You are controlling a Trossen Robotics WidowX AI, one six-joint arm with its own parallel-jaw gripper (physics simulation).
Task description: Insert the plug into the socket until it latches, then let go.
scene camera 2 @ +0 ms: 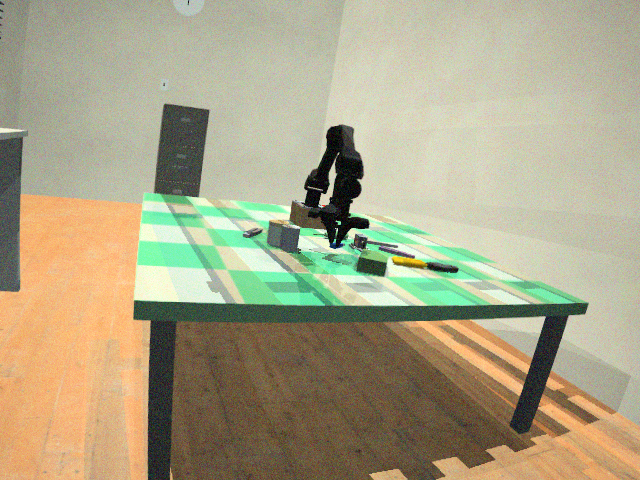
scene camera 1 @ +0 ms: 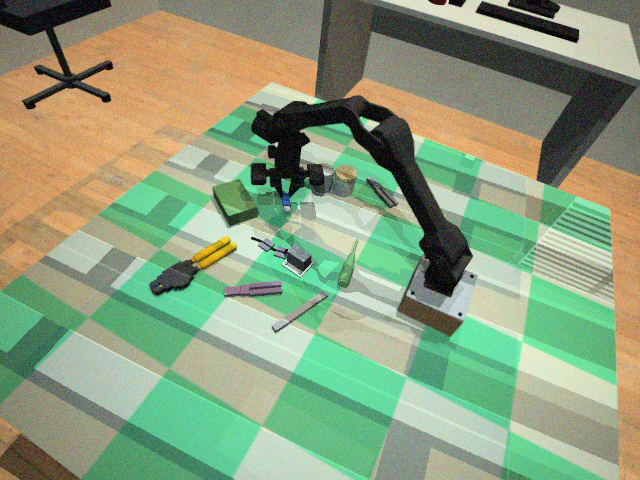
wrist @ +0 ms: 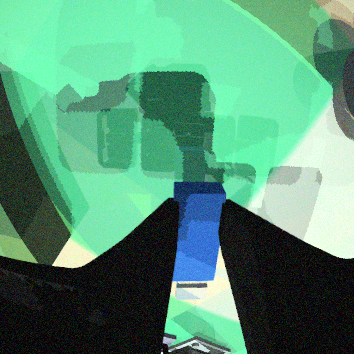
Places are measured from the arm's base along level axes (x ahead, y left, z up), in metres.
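Where they show: gripper, fingertip midpoint: [scene camera 2: 333, 246] [scene camera 1: 285, 197] [wrist: 197, 207]; arm's base at its link origin: [scene camera 2: 311, 205] [scene camera 1: 440, 280].
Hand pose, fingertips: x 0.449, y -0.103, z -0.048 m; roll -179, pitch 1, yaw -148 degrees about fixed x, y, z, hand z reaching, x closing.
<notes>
Things, the pixels of their top centre, and the offset from my fingertips. "spot": a spot on its surface instead.
- blue plug at its top centre: [wrist: 194, 260] [scene camera 1: 286, 201] 0.013 m back, 0.019 m left, 0.007 m up
- socket at its top centre: [scene camera 1: 298, 252] [scene camera 2: 361, 235] 0.120 m back, 0.163 m left, 0.013 m up
- green box at its top centre: [scene camera 1: 234, 196] [scene camera 2: 374, 255] 0.115 m ahead, 0.076 m left, 0.008 m up
- Yellow-handled pliers at a spot on its surface: [scene camera 1: 193, 267] spot: 0.083 m ahead, 0.303 m left, 0.016 m down
- mauve tool at its top centre: [scene camera 1: 253, 288] [scene camera 2: 397, 250] 0.067 m back, 0.283 m left, 0.020 m down
- grey strip at its top centre: [scene camera 1: 301, 309] [scene camera 2: 378, 241] 0.189 m back, 0.280 m left, 0.022 m down
- green bottle at its top centre: [scene camera 1: 351, 257] 0.238 m back, 0.100 m left, 0.005 m down
My gripper [scene camera 1: 286, 194] [scene camera 2: 336, 243] [wrist: 197, 207] is shut on the blue plug [scene camera 1: 286, 202] [wrist: 200, 240], with a fingertip on each side of its body. The plug's pale metal tip points toward the bottom of the wrist view, and the plug seems to hang a little above the table. The socket [scene camera 1: 298, 257] [scene camera 2: 360, 239] is a dark grey block on a white plate, apart from the plug and nearer the front in scene camera 1. A corner of its white plate shows at the bottom edge of the wrist view. The socket's opening is too small to make out.
A green box [scene camera 1: 235, 202] [scene camera 2: 372, 262] is left of the gripper; two cans [scene camera 1: 323, 180] [scene camera 1: 344, 181] stand right behind it. Yellow-handled pliers [scene camera 1: 193, 266], a mauve tool [scene camera 1: 253, 289], a grey strip [scene camera 1: 299, 312] and a green bottle [scene camera 1: 348, 266] surround the socket. Small linked pieces [scene camera 1: 266, 244] lie beside it.
</notes>
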